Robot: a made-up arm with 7 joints. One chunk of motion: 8 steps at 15 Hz.
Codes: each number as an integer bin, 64 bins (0 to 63) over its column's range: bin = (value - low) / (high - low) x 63, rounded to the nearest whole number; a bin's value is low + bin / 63 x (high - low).
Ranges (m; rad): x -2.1..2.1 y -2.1..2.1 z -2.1..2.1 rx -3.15..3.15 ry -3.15..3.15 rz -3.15..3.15
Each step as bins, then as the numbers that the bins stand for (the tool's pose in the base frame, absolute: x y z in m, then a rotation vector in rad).
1 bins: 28 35 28 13 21 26
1 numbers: -0.2333 0.2333 -0.2333 -1.8500 -1.0500 -0.5500
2 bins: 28 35 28 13 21 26
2 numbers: -0.2333 0.2333 -0.2333 -1.8500 -1.0500 -0.5500
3 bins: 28 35 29 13 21 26
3 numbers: -0.2333 0.2333 -0.1667 -1.8500 -1.0500 -0.5500
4 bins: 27 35 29 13 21 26
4 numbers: -0.3000 0.2333 -0.1667 -1.8500 -1.0500 -0.5500
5 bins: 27 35 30 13 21 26
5 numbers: -0.3000 0.2333 -0.1000 -1.8500 -1.0500 -0.5500
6 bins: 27 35 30 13 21 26
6 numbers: -0.3000 0.2333 -0.1000 -1.8500 -1.0500 -0.5500
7 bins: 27 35 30 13 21 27
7 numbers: -0.3000 0.2333 -0.1000 -1.8500 -1.0500 -0.4500
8 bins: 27 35 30 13 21 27
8 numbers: -0.3000 0.2333 -0.1000 -1.8500 -1.0500 -0.4500
